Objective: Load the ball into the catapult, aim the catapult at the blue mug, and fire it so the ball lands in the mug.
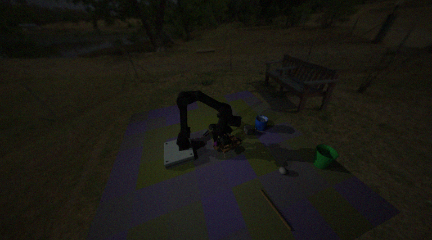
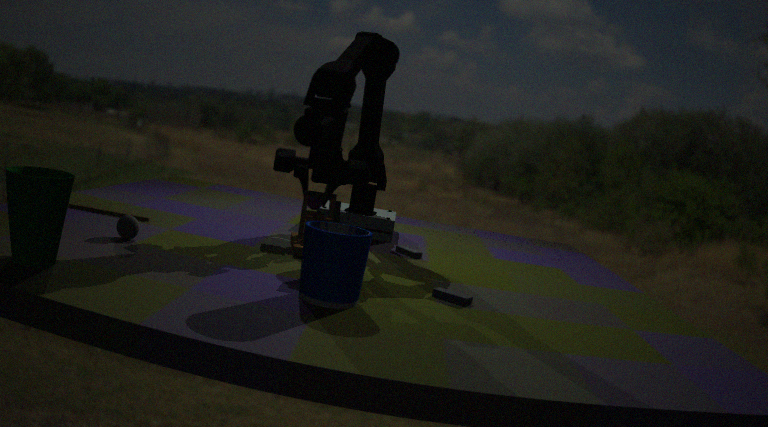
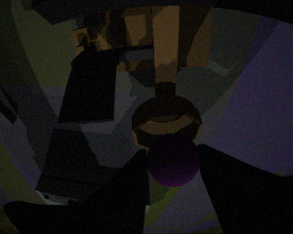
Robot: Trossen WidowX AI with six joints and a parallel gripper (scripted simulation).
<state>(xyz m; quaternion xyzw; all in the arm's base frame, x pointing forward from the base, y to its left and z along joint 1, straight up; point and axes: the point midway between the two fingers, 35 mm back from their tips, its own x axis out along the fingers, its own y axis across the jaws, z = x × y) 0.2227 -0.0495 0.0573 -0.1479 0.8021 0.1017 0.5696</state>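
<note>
Right now my gripper tip is 10 mm below the purple ball. Also, from my gripper tip: wooden catapult (60 mm ahead, 40 mm to the left, 20 mm below); then grey block (270 mm ahead, 130 mm to the left, 50 mm below); then pale ball (340 mm ahead, 220 mm to the right, 50 mm below).
</note>
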